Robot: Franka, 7 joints.
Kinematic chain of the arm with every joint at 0, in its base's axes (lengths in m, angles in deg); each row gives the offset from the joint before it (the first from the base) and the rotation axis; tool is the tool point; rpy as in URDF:
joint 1: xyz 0 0 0.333 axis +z
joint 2: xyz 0 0 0 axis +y
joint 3: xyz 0 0 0.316 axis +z
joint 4: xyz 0.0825 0 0 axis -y
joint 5: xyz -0.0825 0 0.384 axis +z
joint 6: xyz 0 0 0 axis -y
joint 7: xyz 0.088 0 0 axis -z
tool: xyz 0 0 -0.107 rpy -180 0 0
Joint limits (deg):
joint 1: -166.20..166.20
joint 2: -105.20..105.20
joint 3: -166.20..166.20
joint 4: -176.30..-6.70
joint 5: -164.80..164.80
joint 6: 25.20..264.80
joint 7: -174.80..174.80
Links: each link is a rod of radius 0.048 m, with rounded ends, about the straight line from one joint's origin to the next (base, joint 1, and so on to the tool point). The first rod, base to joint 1, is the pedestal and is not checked.
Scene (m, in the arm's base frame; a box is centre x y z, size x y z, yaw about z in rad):
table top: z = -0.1
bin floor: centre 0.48 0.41 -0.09 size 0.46 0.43 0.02 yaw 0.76
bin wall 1: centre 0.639 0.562 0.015 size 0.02 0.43 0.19 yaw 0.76
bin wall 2: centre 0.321 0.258 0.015 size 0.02 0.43 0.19 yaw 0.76
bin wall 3: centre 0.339 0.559 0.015 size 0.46 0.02 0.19 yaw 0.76
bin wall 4: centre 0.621 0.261 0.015 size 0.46 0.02 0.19 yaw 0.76
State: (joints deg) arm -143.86 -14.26 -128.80 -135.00 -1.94 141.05 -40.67
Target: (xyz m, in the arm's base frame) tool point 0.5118 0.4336 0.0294
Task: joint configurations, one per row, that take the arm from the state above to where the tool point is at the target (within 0.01 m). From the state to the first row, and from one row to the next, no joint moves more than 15 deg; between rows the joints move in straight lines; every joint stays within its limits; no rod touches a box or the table.
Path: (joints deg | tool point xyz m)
1: -150.27 -20.51 -137.30 -124.85 -1.50 143.25 -40.67 | 0.1743 0.5386 0.2731
2: -156.67 -26.76 -145.79 -114.69 -1.06 145.45 -40.67 | 0.3472 0.5150 0.2750
3: -163.08 -33.01 -154.29 -104.54 -0.62 147.65 -40.67 | 0.5119 0.4335 0.2685
4: -161.25 -47.88 -156.15 -97.54 -0.56 150.13 -40.67 | 0.5235 0.4394 0.1539
5: -159.42 -62.75 -158.01 -90.55 -0.50 152.62 -40.67 | 0.5118 0.4336 0.0294

